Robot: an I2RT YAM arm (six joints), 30 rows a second.
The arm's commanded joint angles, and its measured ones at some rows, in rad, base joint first. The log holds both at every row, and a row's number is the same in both.
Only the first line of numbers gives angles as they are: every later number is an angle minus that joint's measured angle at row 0.
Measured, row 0:
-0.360, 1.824, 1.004, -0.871, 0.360, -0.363
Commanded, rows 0 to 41:
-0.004, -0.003, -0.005, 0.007, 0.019, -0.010
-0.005, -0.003, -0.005, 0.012, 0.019, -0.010
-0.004, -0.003, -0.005, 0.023, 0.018, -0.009
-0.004, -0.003, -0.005, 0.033, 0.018, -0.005
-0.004, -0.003, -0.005, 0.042, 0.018, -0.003
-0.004, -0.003, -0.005, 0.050, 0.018, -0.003
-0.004, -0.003, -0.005, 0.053, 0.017, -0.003
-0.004, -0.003, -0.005, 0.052, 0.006, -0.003
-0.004, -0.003, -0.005, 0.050, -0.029, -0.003
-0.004, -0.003, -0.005, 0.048, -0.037, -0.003
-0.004, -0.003, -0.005, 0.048, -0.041, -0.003
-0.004, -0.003, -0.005, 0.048, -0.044, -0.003
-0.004, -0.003, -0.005, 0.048, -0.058, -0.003
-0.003, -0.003, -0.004, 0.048, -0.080, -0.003
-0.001, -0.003, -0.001, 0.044, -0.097, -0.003
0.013, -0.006, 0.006, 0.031, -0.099, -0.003
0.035, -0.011, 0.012, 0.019, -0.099, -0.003
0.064, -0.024, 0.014, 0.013, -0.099, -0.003
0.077, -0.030, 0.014, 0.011, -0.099, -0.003
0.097, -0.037, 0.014, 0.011, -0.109, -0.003
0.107, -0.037, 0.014, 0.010, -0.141, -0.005
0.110, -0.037, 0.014, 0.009, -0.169, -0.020
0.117, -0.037, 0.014, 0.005, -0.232, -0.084
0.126, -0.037, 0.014, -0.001, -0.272, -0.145
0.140, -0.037, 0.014, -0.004, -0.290, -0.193
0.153, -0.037, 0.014, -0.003, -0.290, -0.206
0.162, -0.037, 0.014, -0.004, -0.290, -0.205
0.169, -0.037, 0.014, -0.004, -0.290, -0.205
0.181, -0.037, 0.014, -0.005, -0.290, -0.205
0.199, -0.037, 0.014, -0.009, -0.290, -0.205
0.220, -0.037, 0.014, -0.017, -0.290, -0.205
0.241, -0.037, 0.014, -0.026, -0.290, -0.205
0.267, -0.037, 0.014, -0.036, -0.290, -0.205
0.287, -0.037, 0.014, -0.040, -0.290, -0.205
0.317, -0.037, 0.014, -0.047, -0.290, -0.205
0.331, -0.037, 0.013, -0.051, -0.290, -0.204
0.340, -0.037, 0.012, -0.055, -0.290, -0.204
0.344, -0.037, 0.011, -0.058, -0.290, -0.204
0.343, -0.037, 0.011, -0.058, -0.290, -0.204
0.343, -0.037, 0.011, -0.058, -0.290, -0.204
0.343, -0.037, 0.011, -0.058, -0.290, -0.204
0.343, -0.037, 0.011, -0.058, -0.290, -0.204
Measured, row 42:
0.340, -0.029, 0.009, -0.056, -0.280, -0.188
